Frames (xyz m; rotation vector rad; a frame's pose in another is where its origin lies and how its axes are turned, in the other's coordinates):
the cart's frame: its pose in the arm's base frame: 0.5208 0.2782 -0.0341 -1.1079 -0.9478 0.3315
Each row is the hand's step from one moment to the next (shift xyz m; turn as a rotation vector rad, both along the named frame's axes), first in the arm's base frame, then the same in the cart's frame.
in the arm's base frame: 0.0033 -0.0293 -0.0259 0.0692 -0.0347 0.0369
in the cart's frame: -0.0297 0.0101 -0.0236 0.0353 -0.0328 -0.0709
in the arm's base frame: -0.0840 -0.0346 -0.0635 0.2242 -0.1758 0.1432
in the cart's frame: -0.1021 0.0218 0.0371 0.0843 -0.1552 -0.2655
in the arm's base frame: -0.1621 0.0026 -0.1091 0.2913 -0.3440 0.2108
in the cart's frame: -0.1452 0.0614 0.1155 0.0457 -0.2748 -0.4123
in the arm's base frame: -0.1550 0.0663 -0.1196 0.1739 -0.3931 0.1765
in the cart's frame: -0.1044 0.1005 0.1474 -0.0714 -0.2920 -0.3543
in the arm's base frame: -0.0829 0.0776 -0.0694 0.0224 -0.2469 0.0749
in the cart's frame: -0.0308 0.0773 0.1038 -0.1128 -0.1707 -0.1588
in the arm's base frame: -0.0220 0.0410 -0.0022 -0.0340 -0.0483 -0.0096
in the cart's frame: 0.0130 0.0155 0.0419 -0.0561 -0.0205 -0.0039
